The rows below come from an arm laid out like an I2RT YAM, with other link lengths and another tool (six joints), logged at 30 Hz.
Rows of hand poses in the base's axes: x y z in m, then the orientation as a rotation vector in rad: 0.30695 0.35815 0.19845 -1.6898 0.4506 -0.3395; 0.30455 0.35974 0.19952 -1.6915 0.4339 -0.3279; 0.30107 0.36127 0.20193 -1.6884 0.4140 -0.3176; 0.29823 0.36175 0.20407 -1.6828 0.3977 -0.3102; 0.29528 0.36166 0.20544 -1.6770 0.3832 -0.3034; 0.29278 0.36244 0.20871 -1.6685 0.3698 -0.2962; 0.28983 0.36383 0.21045 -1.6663 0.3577 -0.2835; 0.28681 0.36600 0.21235 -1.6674 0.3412 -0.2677; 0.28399 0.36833 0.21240 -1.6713 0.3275 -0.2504; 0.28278 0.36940 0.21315 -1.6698 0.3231 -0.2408; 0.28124 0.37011 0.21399 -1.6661 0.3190 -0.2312; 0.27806 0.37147 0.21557 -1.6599 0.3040 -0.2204; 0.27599 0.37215 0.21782 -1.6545 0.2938 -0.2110; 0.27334 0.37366 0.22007 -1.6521 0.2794 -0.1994; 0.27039 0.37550 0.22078 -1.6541 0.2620 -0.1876; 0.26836 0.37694 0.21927 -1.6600 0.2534 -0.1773; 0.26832 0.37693 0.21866 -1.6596 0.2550 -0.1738; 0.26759 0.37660 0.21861 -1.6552 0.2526 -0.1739; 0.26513 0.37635 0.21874 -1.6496 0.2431 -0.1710; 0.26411 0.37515 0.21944 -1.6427 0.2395 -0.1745; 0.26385 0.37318 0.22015 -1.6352 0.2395 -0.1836; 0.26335 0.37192 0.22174 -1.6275 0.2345 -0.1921; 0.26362 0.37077 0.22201 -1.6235 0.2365 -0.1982
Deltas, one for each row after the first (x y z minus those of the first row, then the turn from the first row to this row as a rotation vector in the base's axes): -0.00240 0.00159 0.00107 0.0009 -0.0020 0.0178; -0.00588 0.00312 0.00348 0.0059 -0.0078 0.0367; -0.00872 0.00360 0.00562 0.0126 -0.0139 0.0512; -0.01167 0.00351 0.00699 0.0193 -0.0194 0.0643; -0.01417 0.00429 0.01026 0.0287 -0.0247 0.0767; -0.01712 0.00568 0.01200 0.0334 -0.0242 0.0919; -0.02014 0.00785 0.01390 0.0354 -0.0235 0.1120; -0.02296 0.01018 0.01395 0.0351 -0.0195 0.1314; -0.02417 0.01125 0.01470 0.0385 -0.0163 0.1397; -0.02571 0.01196 0.01554 0.0441 -0.0135 0.1476; -0.02889 0.01332 0.01712 0.0517 -0.0167 0.1635; -0.03096 0.01400 0.01937 0.0585 -0.0179 0.1753; -0.03361 0.01551 0.02162 0.0626 -0.0194 0.1915; -0.03656 0.01735 0.02233 0.0621 -0.0213 0.2102; -0.03859 0.01879 0.02082 0.0581 -0.0182 0.2222; -0.03863 0.01878 0.02021 0.0594 -0.0152 0.2231; -0.03936 0.01845 0.02016 0.0635 -0.0177 0.2244; -0.04182 0.01820 0.02029 0.0689 -0.0226 0.2321; -0.04284 0.01700 0.02099 0.0745 -0.0286 0.2322; -0.04310 0.01503 0.02170 0.0798 -0.0363 0.2265; -0.04360 0.01377 0.02329 0.0849 -0.0465 0.2245; -0.04333 0.01262 0.02356 0.0876 -0.0503 0.2194
